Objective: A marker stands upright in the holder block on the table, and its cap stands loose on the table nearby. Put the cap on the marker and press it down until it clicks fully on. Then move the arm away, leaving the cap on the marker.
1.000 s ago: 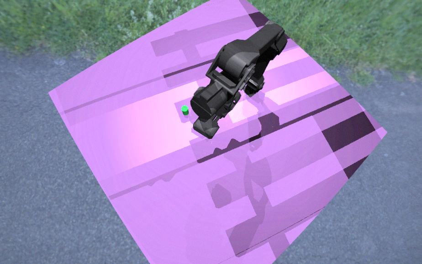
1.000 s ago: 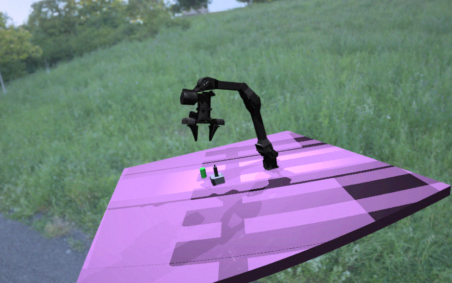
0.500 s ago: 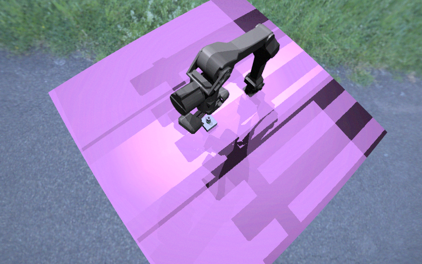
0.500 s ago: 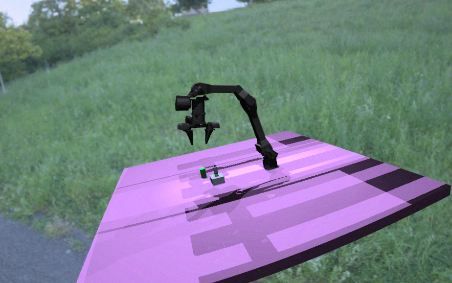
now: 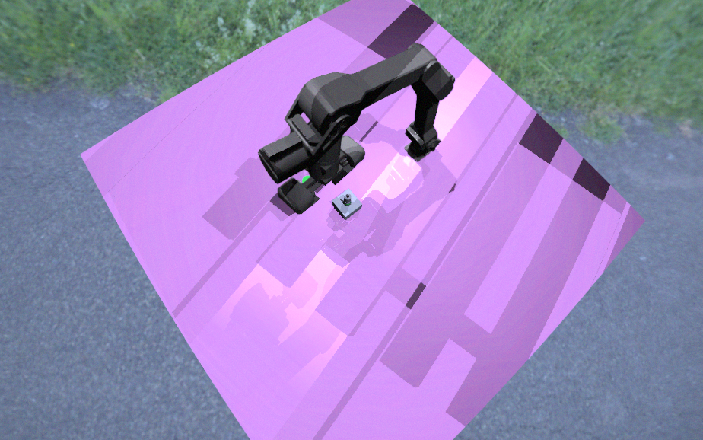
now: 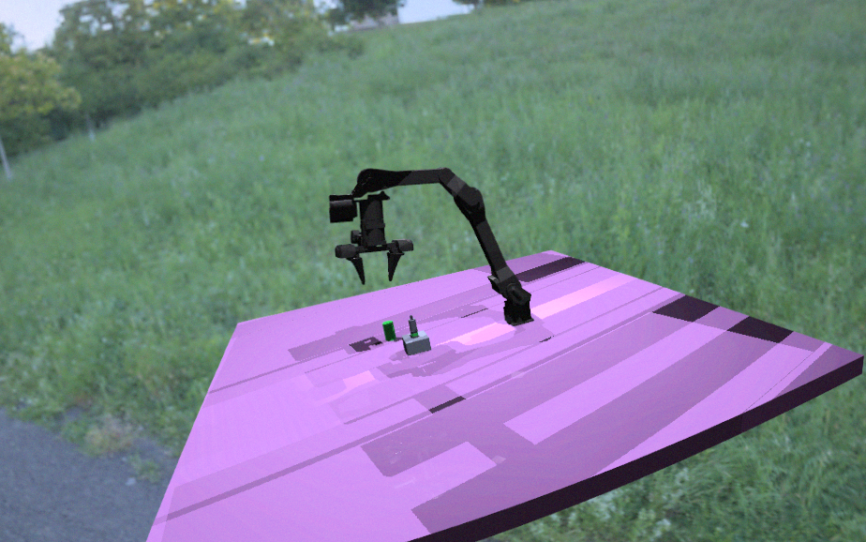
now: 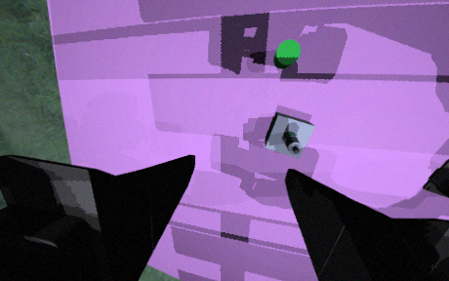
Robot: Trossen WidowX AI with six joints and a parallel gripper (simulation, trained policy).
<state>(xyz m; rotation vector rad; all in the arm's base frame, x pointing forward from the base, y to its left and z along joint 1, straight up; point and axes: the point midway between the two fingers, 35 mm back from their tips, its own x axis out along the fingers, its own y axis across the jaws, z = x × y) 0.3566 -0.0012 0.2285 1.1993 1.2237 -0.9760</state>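
Now: the green cap 170 mm below my gripper tip, 110 mm to the right of it and 20 mm behind it. The rest, counted from my gripper tip: grey holder block 180 mm below, 70 mm behind, 10 mm to the left.
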